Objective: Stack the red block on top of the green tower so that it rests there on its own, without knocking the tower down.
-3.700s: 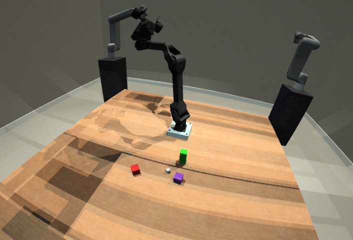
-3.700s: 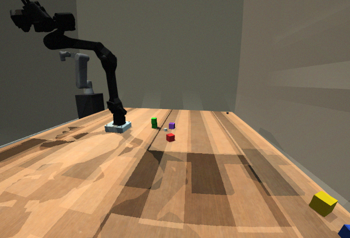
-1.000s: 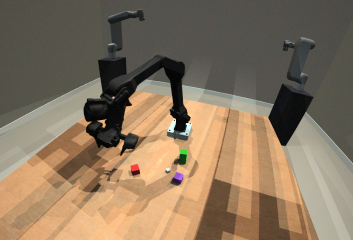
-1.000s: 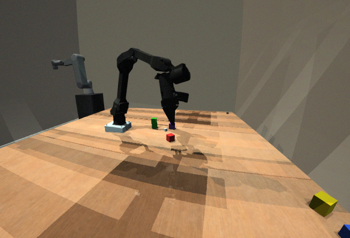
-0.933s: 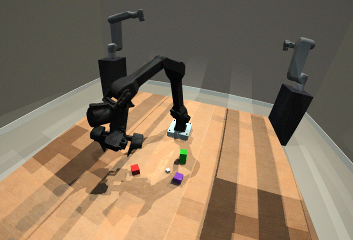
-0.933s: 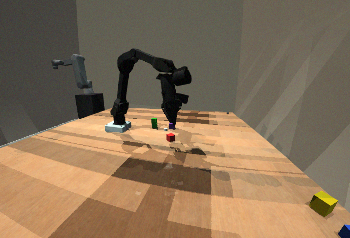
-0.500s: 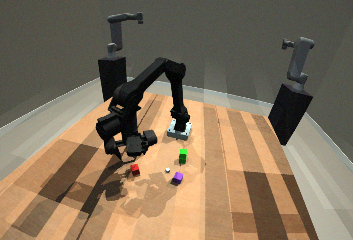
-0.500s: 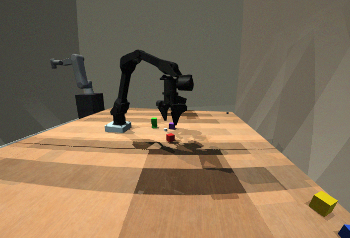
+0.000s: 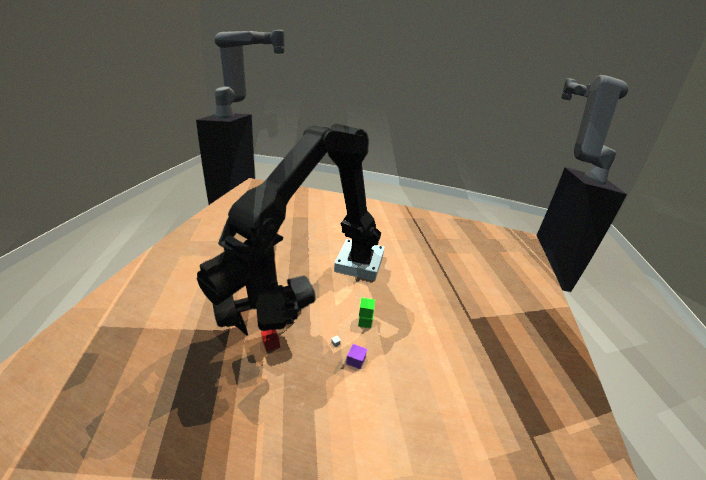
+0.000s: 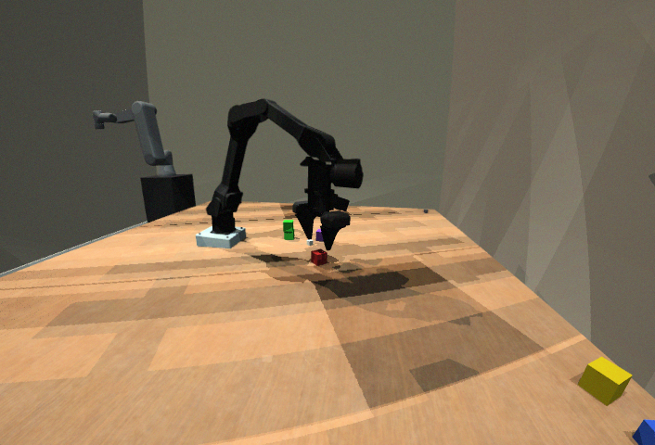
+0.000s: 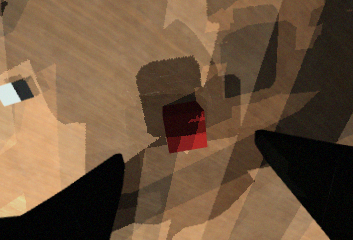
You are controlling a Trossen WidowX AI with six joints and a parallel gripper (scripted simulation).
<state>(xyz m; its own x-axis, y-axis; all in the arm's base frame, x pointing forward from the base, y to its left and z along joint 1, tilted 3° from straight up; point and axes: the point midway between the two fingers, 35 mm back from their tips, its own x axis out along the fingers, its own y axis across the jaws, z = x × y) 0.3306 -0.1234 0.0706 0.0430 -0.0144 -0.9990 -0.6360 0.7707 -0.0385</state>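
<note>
The red block is 4 cm below my gripper tip. Also, from my gripper tip: tiny white cube (13 cm to the left, 4 cm below, 4 cm behind); purple block (18 cm to the left, 4 cm below, 1 cm behind); yellow block (43 cm ahead, 38 cm to the right, 3 cm below).
</note>
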